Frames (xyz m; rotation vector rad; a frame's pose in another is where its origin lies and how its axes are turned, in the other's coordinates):
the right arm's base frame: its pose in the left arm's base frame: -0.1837 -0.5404 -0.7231 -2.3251 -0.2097 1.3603
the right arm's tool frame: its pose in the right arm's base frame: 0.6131 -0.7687 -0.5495 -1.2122 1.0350 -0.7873
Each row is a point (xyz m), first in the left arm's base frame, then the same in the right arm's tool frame.
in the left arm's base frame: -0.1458 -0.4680 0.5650
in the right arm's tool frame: -0.6845 0.1042 -1.4372
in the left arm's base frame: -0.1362 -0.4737 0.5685
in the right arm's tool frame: -0.6846 0.1159 -1.4364
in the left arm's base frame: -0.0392 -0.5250 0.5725
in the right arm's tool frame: -0.6864 0.2196 -1.4003
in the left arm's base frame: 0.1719 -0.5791 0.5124
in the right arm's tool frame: -0.6544 0.3928 -1.2586
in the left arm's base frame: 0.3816 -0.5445 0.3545
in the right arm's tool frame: -0.5655 0.4870 -1.0277
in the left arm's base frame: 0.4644 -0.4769 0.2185
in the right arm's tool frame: -0.4985 0.4717 -0.8689
